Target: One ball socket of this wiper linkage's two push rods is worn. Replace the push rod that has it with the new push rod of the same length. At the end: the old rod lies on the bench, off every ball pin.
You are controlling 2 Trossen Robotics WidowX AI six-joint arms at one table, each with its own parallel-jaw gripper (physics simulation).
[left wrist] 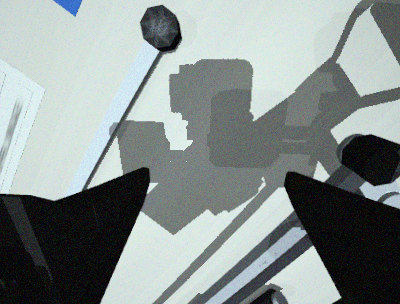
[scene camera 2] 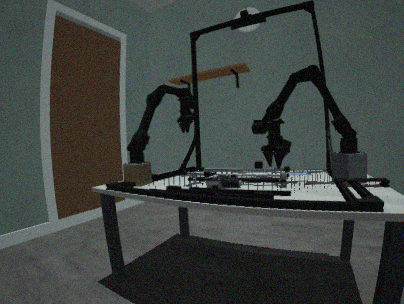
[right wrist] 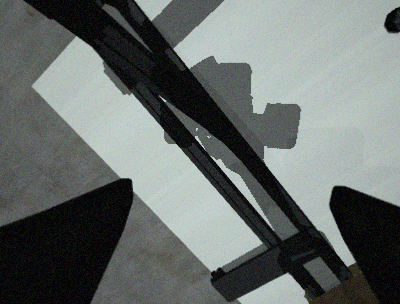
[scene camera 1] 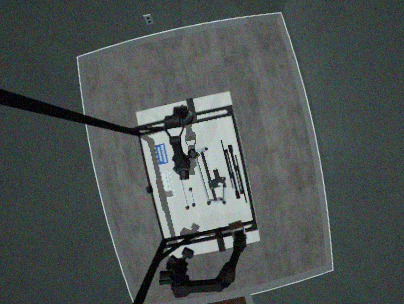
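In scene camera 1, the wiper linkage [scene camera 1: 216, 179] lies mid-bench, with its long pale push rod [scene camera 1: 203, 180] at its left and a short push rod [scene camera 1: 224, 194] at its lower right. Two loose rods lie left of it: a longer one [scene camera 1: 185, 194] and a shorter one [scene camera 1: 192, 197]. My left gripper [scene camera 1: 188, 161] [scene camera 2: 275, 165] [left wrist: 217, 176] is open and empty, above the bench. In the left wrist view, a loose rod [left wrist: 117, 107] with a dark socket lies left; a linkage end socket [left wrist: 371, 159] shows right. My right gripper [scene camera 2: 185, 130] [right wrist: 230, 192] is open and empty, high near the bench edge. Socket wear cannot be made out.
A blue-edged item [scene camera 1: 161, 153] [left wrist: 70, 5] and a white sheet [scene camera 1: 167, 181] [left wrist: 25, 120] lie left of the rods. Several dark bars [scene camera 1: 234, 170] lie right of the linkage. Dark frame beams [scene camera 1: 242, 145] [right wrist: 220, 130] run along the bench edges, with uprights [scene camera 2: 196, 100] and a crossbar.
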